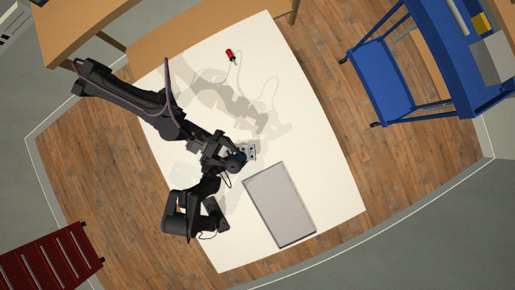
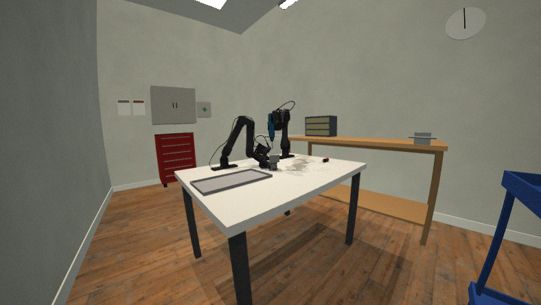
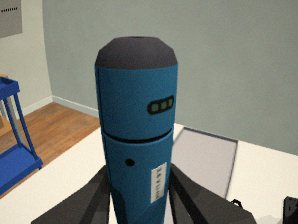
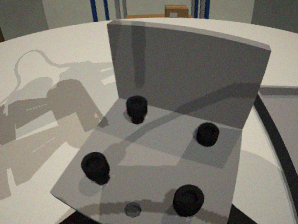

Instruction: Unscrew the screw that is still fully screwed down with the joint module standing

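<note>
Right now my right hand is 5 cm below the grey bracket. Round my right hand: flat grey tray 32 cm to the right, 4 cm ahead, 2 cm below; then red-handled screwdriver 47 cm to the left, 11 cm ahead, 1 cm below.
</note>
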